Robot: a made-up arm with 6 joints. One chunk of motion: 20 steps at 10 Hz.
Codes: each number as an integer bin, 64 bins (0 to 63) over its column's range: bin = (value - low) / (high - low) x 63, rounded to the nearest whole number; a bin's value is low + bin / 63 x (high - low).
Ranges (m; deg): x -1.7..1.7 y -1.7..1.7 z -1.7..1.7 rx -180..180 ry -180..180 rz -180..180
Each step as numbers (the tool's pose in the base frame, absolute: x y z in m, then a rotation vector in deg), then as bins.
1 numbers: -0.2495 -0.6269 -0.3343 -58.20 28.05 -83.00
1 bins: 27 20 25 21 36 17
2 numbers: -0.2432 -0.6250 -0.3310 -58.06 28.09 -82.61
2 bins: 27 20 25 21 36 17
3 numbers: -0.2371 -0.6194 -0.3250 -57.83 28.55 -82.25
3 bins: 27 20 25 21 36 17
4 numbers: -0.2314 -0.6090 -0.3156 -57.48 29.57 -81.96
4 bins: 27 20 26 21 37 17
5 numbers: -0.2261 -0.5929 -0.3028 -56.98 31.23 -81.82
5 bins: 27 21 26 22 37 17
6 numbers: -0.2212 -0.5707 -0.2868 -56.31 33.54 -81.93
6 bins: 27 21 26 22 37 17
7 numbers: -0.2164 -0.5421 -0.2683 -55.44 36.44 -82.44
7 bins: 27 21 27 22 38 17
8 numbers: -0.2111 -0.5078 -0.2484 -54.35 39.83 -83.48
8 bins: 28 22 27 22 38 17
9 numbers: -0.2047 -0.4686 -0.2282 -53.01 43.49 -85.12
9 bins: 28 23 27 22 39 17
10 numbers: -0.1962 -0.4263 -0.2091 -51.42 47.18 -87.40
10 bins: 28 24 28 23 40 16
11 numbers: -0.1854 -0.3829 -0.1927 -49.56 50.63 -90.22
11 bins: 28 24 28 23 40 16
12 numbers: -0.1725 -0.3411 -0.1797 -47.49 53.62 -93.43
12 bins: 28 25 28 23 41 15
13 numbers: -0.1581 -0.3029 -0.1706 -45.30 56.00 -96.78
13 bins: 29 26 28 24 41 15
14 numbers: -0.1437 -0.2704 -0.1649 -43.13 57.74 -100.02
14 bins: 29 26 28 24 42 14
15 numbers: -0.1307 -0.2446 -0.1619 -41.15 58.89 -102.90
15 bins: 29 27 29 24 42 13
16 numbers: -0.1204 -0.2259 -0.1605 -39.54 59.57 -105.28
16 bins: 29 27 29 25 42 13
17 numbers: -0.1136 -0.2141 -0.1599 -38.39 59.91 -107.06
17 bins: 29 28 29 25 42 13
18 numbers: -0.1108 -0.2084 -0.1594 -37.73 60.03 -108.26
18 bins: 29 28 29 25 42 13
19 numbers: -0.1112 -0.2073 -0.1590 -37.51 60.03 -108.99
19 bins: 29 28 29 25 42 12
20 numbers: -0.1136 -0.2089 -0.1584 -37.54 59.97 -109.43
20 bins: 29 28 29 25 42 12
